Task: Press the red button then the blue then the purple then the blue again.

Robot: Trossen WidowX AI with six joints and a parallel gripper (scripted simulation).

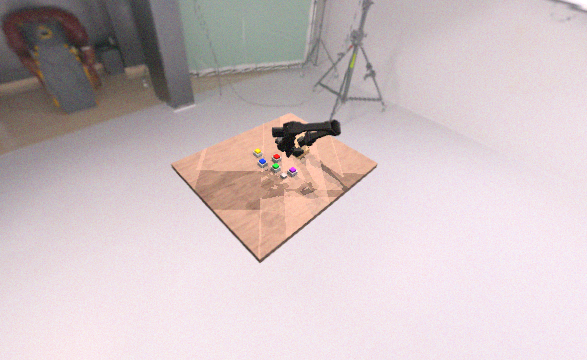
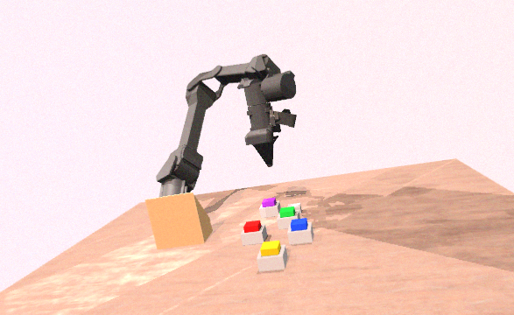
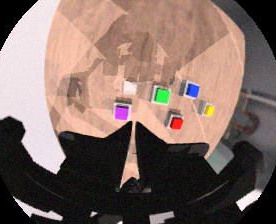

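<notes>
Now: gripper tip 10 cm above the purple button, 3 cm to the right of it and 2 cm past it. The rest, counted from my gripper tip: red button: 13 cm to the right, 10 cm below, 5 cm behind; then green button: 10 cm below, 7 cm to the right, 3 cm ahead; then blue button: 17 cm to the right, 10 cm below, 5 cm ahead.
</notes>
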